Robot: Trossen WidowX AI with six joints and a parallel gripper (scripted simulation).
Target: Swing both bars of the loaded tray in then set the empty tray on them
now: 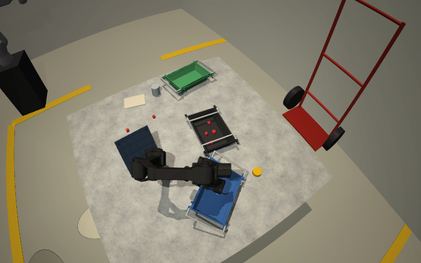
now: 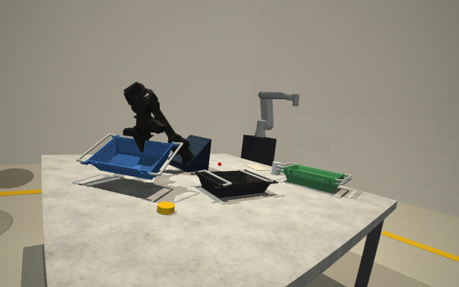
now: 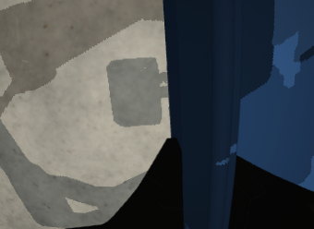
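Right now my gripper tip is 60 mm to the left of the blue tray and 60 mm short of it. Also, from my gripper tip: beige card: 780 mm to the left, 170 mm behind, 120 mm below; grey cylinder: 790 mm to the left, 80 mm below, 10 mm behind; yellow disc: 320 mm ahead, 110 mm below.
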